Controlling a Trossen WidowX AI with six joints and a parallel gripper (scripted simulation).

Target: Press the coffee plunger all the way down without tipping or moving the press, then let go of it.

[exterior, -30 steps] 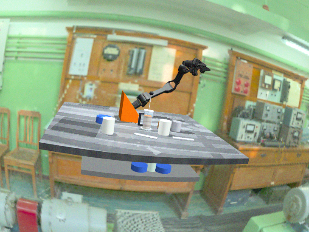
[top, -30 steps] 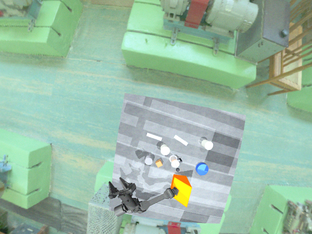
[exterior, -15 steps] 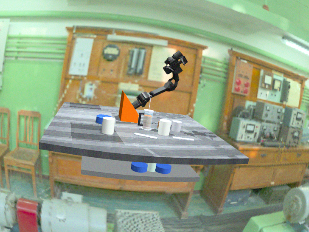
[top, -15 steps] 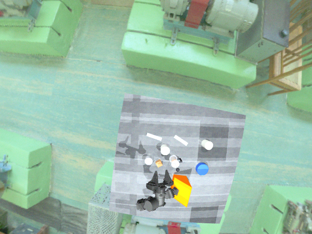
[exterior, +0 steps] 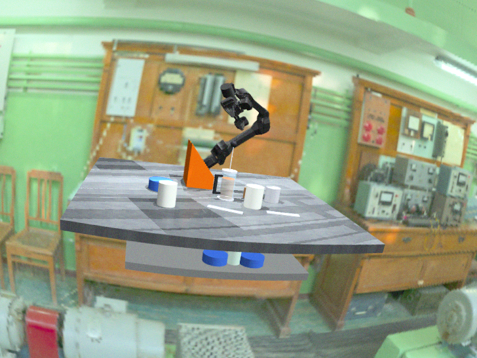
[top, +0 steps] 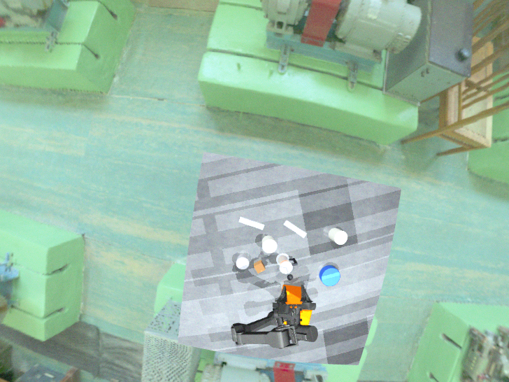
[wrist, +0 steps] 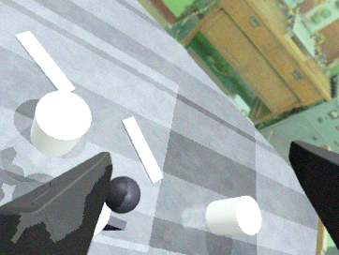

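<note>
The coffee press is 2 cm to the right of my gripper tip and 23 cm below it. The rest, counted from my gripper tip: small orange cube: 8 cm behind, 12 cm to the left, 33 cm below.
</note>
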